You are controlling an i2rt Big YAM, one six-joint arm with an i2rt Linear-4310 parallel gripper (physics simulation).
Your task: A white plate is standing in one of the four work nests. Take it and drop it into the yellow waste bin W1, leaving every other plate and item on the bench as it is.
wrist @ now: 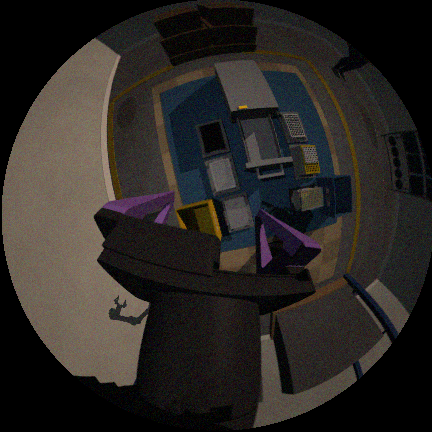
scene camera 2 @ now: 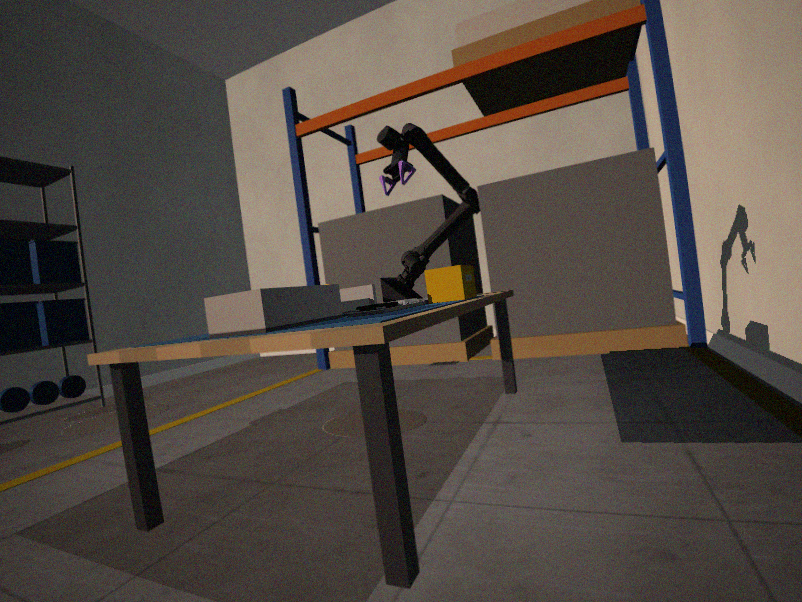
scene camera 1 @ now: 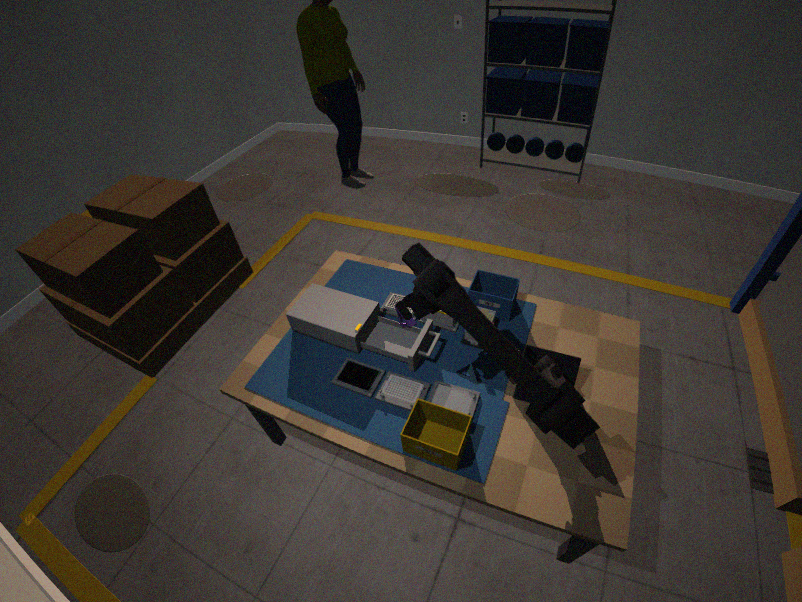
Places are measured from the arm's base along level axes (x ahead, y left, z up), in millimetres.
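Pixels of known places: gripper, between the fingertips: [wrist: 216,204] [scene camera 2: 394,189] [scene camera 1: 415,317]; arm's base, origin of its link: [scene camera 2: 401,287].
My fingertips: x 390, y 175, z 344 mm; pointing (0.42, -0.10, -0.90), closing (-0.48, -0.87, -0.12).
Ahead of a thing's pixels: the offset from my fingertips to its middle. "*": to the spot under its first point.
A white plate with a grid of wells @(* dx +70, dy +1, dz -396 mm) [scene camera 1: 401,390] [wrist: 221,175] lies flat in the middle nest of the row on the yellow bin's side. The nest next to it, nearest the bin, holds a smooth pale item @(dx -106, dy -22, dz -404 mm) [scene camera 1: 457,396] [wrist: 237,213]. The nest at the row's other end @(* dx +240, dy -8, dz -396 mm) [scene camera 1: 358,375] [wrist: 213,137] looks black inside. A fourth nest across the mat holds a yellowish plate @(dx -121, dy -356, dz -381 mm) [wrist: 308,197]. The yellow waste bin @(dx -102, dy +136, dz -360 mm) [scene camera 1: 429,451] [scene camera 2: 448,283] [wrist: 216,215] stands at the table edge. My gripper [scene camera 1: 406,320] [scene camera 2: 395,188] [wrist: 216,204] is open and empty, high above the bench.
A grey device [scene camera 1: 333,312] [scene camera 2: 265,309] [wrist: 246,86] has its drawer @(* dx +205, dy -206, dz -402 mm) [scene camera 1: 388,338] [wrist: 261,136] pulled out, with a handle in front. Beyond it are a white plate @(dx +220, dy -395, dz -401 mm) [scene camera 1: 393,301] [wrist: 293,126], a yellow-and-white item @(dx +46, dy -389, dz -376 mm) [wrist: 311,160] and a blue bin @(dx -137, dy -514, dz -360 mm) [scene camera 1: 495,294] [wrist: 341,195].
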